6 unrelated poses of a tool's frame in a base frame.
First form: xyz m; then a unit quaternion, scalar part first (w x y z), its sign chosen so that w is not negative.
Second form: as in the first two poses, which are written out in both.
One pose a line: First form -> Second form
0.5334, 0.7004, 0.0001, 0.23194, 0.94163, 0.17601, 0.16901 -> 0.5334, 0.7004, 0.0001, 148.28, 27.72, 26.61
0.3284, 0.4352, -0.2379, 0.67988, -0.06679, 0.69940, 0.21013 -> 0.3284, 0.4352, -0.2379, -8.59, 89.97, 27.03
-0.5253, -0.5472, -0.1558, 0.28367, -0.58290, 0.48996, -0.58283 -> -0.5253, -0.5472, -0.1558, -89.38, 75.13, -89.37
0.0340, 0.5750, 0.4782, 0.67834, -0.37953, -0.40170, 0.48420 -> 0.0340, 0.5750, 0.4782, -48.85, -51.70, 62.32
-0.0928, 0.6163, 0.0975, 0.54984, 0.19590, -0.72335, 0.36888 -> -0.0928, 0.6163, 0.0975, 26.57, -98.11, 50.03
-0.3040, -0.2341, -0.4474, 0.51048, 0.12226, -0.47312, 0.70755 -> -0.3040, -0.2341, -0.4474, 16.86, -65.26, 97.60
